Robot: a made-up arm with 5 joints.
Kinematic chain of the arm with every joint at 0, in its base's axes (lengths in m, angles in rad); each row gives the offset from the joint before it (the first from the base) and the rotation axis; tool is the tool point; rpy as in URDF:
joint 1: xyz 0 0 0.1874 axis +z
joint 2: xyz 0 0 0 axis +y
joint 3: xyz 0.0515 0 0.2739 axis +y
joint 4: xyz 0.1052 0 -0.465 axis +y
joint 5: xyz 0.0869 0 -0.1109 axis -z
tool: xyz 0 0 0 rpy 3.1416 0 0
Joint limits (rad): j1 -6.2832..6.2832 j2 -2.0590..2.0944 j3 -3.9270..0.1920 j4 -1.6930..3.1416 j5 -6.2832..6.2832
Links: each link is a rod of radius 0.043 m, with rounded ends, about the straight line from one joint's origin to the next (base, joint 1, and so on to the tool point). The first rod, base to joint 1, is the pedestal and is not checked.
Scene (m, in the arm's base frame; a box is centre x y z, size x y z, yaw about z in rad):
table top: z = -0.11
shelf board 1: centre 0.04 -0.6 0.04 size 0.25 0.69 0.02 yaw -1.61
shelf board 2: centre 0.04 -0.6 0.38 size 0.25 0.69 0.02 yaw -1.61
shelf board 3: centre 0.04 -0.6 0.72 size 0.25 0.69 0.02 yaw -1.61
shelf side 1: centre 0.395 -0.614 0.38 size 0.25 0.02 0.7 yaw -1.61
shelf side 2: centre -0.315 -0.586 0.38 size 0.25 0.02 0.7 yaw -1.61
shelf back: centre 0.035 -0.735 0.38 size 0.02 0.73 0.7 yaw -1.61
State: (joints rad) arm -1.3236 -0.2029 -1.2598 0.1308 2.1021
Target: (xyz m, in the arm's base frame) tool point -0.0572 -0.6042 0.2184
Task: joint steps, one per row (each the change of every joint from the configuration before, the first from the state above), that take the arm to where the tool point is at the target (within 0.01 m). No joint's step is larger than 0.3 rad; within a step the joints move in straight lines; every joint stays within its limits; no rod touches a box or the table.
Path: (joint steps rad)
1: 0.0643 -0.2746 0.2279 -0.0286 0.0000
2: 0.0644 -0.2746 0.2279 -0.0286 0.0000
3: 0.0643 -0.2747 0.2280 -0.0285 0.0000
4: -0.1934 0.0526 0.2310 -0.2754 0.0000
5: -0.1934 0.0525 0.2311 -0.2753 0.0000
6: -0.1934 0.0525 0.2311 -0.2753 0.0000
7: 0.0114 0.2096 -0.2429 0.2463 0.0000
8: 0.0114 0.2095 -0.2429 0.2463 0.0000
9: 0.0114 0.2096 -0.2429 0.2463 0.0000
10: 0.0114 0.2095 -0.2429 0.2463 0.0000

